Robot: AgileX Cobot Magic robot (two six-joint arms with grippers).
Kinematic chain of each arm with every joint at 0, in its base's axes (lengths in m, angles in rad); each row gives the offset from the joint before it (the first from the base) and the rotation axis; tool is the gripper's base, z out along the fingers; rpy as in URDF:
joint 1: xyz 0 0 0.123 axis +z
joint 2: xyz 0 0 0 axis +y
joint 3: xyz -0.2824 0 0.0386 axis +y
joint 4: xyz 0.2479 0 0.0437 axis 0.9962 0 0.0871
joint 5: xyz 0 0 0 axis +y
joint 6: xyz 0.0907 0 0.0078 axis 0.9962 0 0.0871
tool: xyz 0 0 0 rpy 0 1.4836 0
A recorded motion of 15 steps. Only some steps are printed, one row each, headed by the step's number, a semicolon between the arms.
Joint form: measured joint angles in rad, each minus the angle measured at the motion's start. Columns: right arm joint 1, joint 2, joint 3, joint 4, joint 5, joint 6; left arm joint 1, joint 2, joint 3, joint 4, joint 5, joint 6.
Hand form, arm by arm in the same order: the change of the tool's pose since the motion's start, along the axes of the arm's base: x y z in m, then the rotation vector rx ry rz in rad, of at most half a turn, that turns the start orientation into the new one. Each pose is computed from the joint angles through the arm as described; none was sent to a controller.
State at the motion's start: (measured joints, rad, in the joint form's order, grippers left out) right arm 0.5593 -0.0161 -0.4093 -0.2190 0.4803 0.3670; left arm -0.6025 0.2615 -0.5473 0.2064 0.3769 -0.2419
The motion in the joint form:
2: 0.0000 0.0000 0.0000 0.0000 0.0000 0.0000; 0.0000 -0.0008 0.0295 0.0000 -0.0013 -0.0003
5: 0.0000 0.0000 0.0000 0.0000 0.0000 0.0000; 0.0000 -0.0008 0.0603 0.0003 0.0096 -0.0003
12: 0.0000 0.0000 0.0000 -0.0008 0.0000 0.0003; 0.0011 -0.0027 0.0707 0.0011 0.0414 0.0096
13: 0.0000 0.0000 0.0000 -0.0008 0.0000 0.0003; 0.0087 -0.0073 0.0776 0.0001 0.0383 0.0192
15: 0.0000 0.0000 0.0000 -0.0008 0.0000 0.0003; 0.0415 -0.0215 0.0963 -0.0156 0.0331 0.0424
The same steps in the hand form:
2: 0.0000 0.0000 0.0000 0.0000 0.0000 0.0000; 0.0025 -0.0017 -0.0092 0.0154 0.0227 -0.0002
5: 0.0000 0.0000 0.0000 0.0000 0.0000 0.0000; 0.0050 -0.0032 -0.0201 0.0385 0.0571 0.0020
12: 0.0000 0.0000 0.0000 -0.0003 -0.0002 -0.0004; 0.0056 -0.0028 -0.0261 0.0683 0.0857 0.0090
13: 0.0000 0.0000 0.0000 -0.0003 -0.0002 -0.0004; 0.0055 -0.0024 -0.0278 0.0753 0.0810 0.0152
15: 0.0000 0.0000 0.0000 -0.0003 -0.0002 -0.0004; 0.0051 -0.0006 -0.0327 0.0819 0.0783 0.0403

